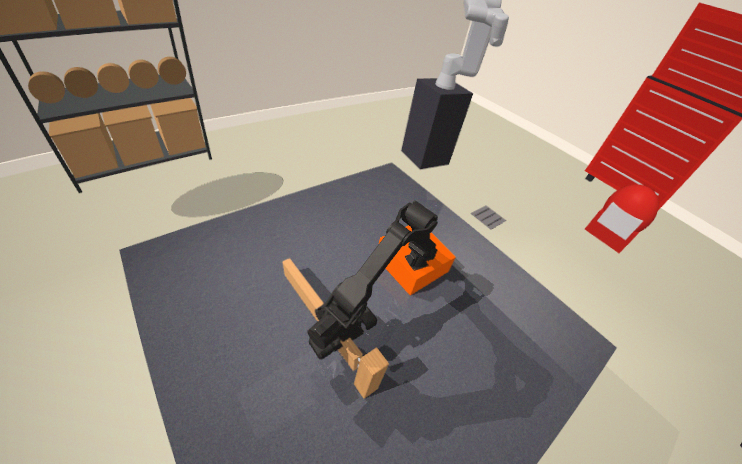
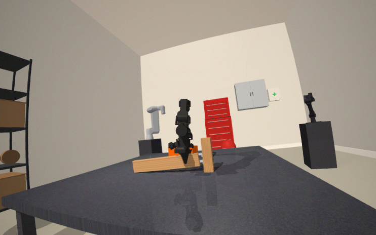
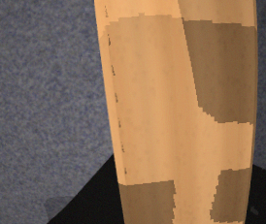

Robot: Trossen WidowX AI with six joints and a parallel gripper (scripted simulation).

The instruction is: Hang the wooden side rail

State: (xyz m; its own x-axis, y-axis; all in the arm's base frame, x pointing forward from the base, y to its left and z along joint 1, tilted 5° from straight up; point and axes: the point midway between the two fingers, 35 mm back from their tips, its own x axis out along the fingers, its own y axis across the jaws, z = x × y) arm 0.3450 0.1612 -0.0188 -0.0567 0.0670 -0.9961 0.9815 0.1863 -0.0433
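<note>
My gripper tip is 2 cm past the upright headboard post, 12 cm to the right of it and 4 cm below it.
</note>
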